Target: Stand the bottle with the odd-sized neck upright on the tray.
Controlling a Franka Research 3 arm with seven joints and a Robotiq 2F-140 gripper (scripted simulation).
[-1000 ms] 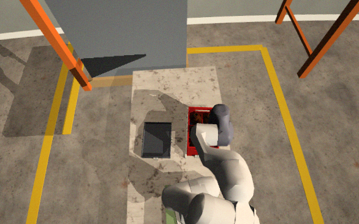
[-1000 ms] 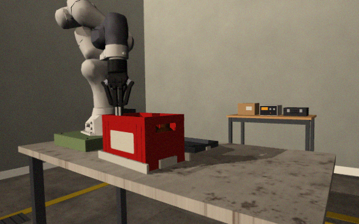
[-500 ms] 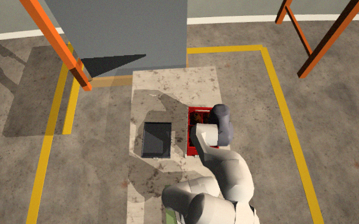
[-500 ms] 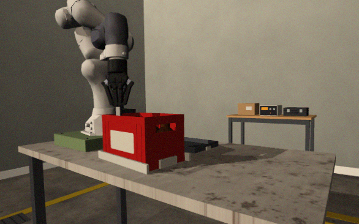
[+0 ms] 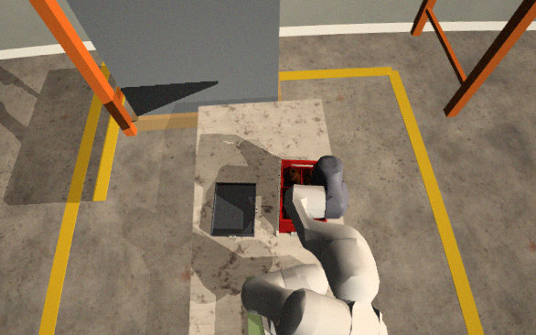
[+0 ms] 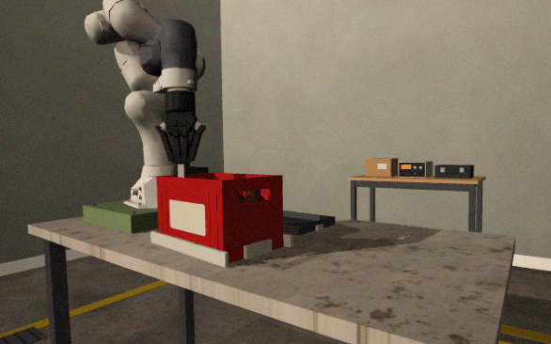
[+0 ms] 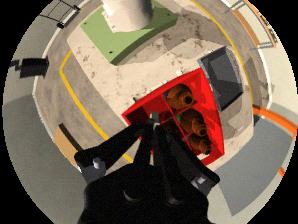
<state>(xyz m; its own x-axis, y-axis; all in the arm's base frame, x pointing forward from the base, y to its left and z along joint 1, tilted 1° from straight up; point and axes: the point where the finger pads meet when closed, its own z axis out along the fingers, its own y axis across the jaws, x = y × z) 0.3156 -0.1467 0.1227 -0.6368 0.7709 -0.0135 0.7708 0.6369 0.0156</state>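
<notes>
Now: hand 90 mm short of the brown bottle, 90 mm above it and 10 mm to the left of it. From my hand the other things lie so: dark tray 340 mm to the left, 160 mm below, 80 mm ahead; red crate 90 mm below, 90 mm ahead, 40 mm to the left.
</notes>
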